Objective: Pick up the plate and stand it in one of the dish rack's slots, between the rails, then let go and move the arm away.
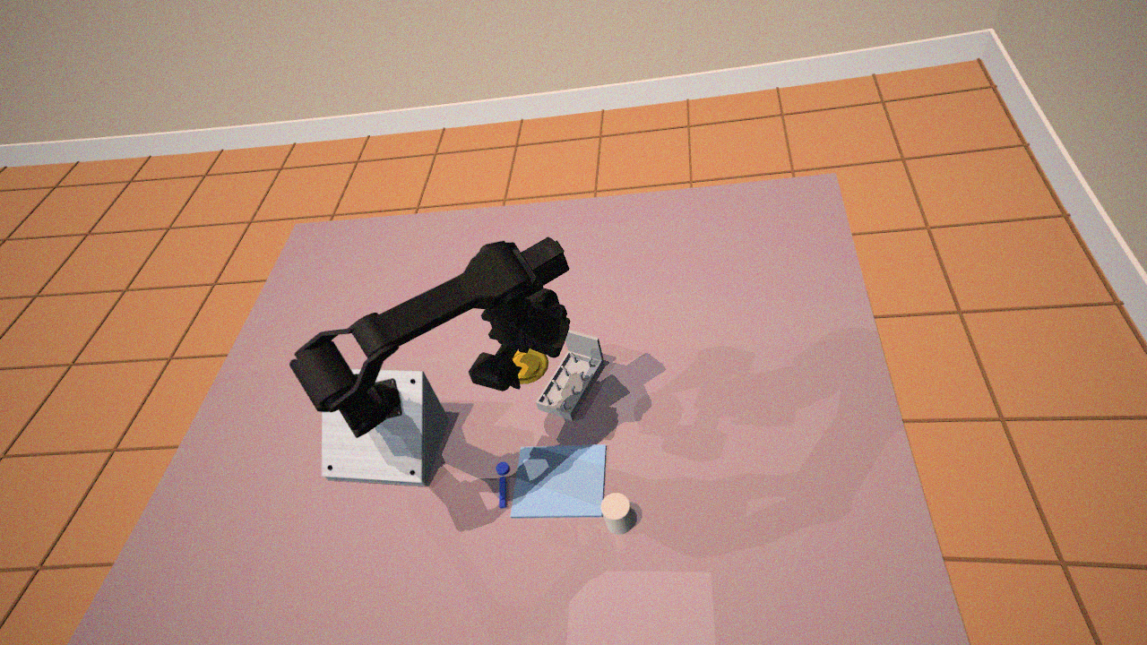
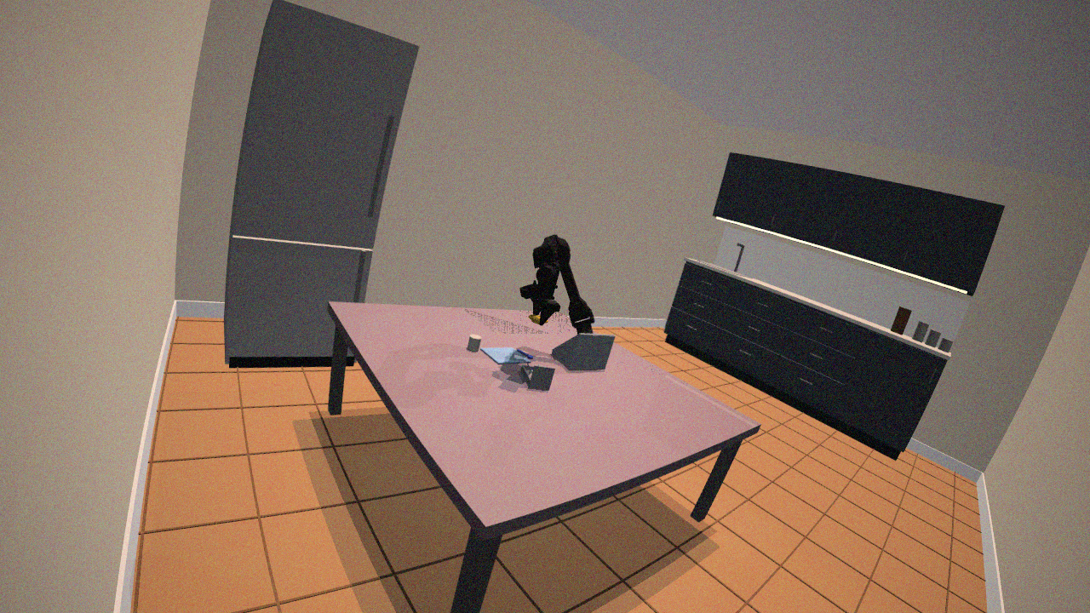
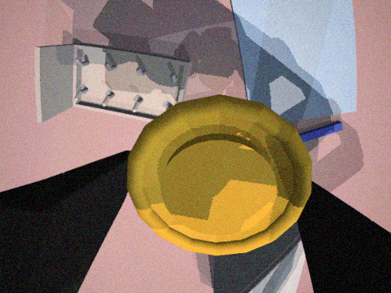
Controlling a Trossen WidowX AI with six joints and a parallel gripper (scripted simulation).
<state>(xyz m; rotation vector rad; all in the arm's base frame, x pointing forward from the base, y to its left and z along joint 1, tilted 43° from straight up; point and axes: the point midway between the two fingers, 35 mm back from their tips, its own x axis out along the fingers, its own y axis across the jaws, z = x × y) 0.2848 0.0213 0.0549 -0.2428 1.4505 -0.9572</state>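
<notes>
The grey dish rack is 16 cm below my gripper tip, 9 cm to the left of it and 4 cm ahead of it. Also, from my gripper tip: white cup: 18 cm to the right, 15 cm below, 12 cm ahead; yellow plate: 1 cm above; blue spoon: 18 cm below, 9 cm to the right, 8 cm behind.
</notes>
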